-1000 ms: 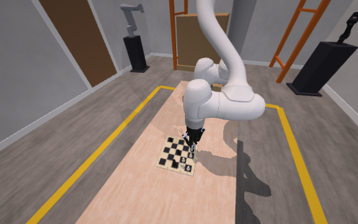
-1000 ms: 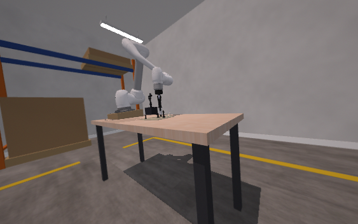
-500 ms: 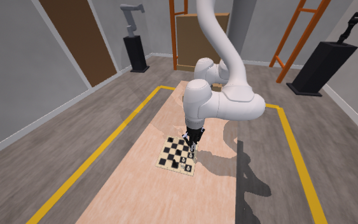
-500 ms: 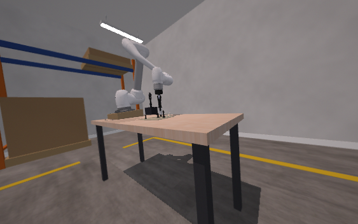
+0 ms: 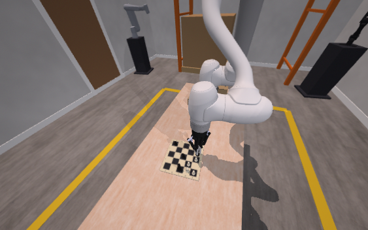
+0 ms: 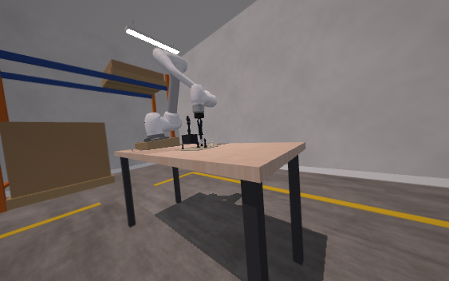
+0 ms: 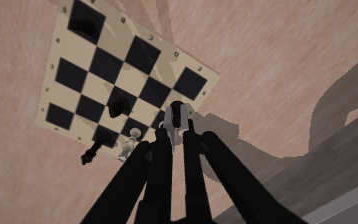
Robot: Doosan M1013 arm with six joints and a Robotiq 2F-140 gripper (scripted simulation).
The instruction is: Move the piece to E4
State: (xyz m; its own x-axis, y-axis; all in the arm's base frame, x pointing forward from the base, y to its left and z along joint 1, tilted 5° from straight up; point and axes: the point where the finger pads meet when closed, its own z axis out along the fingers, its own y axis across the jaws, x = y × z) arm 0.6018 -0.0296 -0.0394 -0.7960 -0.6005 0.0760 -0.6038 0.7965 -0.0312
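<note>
My hand is 30 mm short of the chessboard, 80 mm to the left of it and 60 mm above it. Round my hand: pale piece: 110 mm ahead, 40 mm to the right, 40 mm below.
</note>
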